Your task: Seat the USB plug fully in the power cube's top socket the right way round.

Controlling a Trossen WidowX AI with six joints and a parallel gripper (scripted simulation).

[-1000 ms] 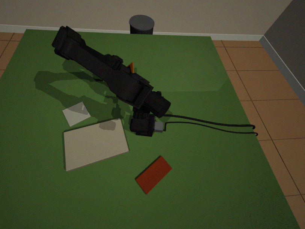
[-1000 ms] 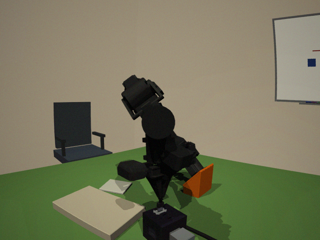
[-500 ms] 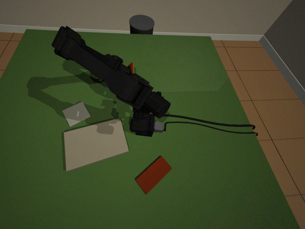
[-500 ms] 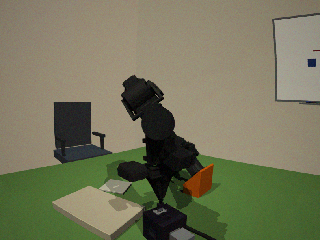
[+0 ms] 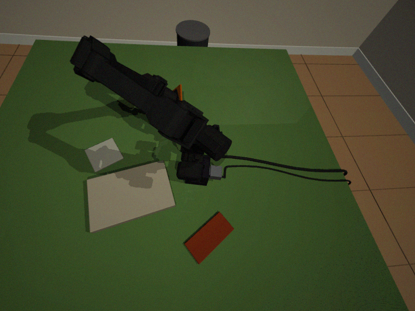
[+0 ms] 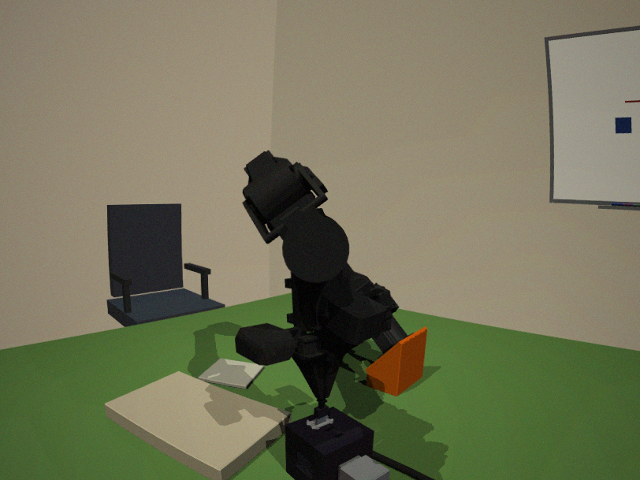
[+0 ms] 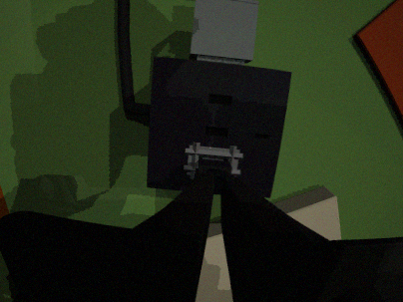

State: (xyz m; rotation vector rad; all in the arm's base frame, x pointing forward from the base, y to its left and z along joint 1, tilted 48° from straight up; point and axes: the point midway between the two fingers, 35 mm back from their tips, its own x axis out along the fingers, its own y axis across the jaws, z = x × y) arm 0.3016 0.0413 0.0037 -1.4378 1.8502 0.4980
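My gripper tip is 20 mm above the USB plug. Also, from my gripper tip: USB socket (40 mm below); red card (210 mm ahead, 110 mm below, 10 mm to the left); beige slab (210 mm to the right, 100 mm below, 40 mm ahead).
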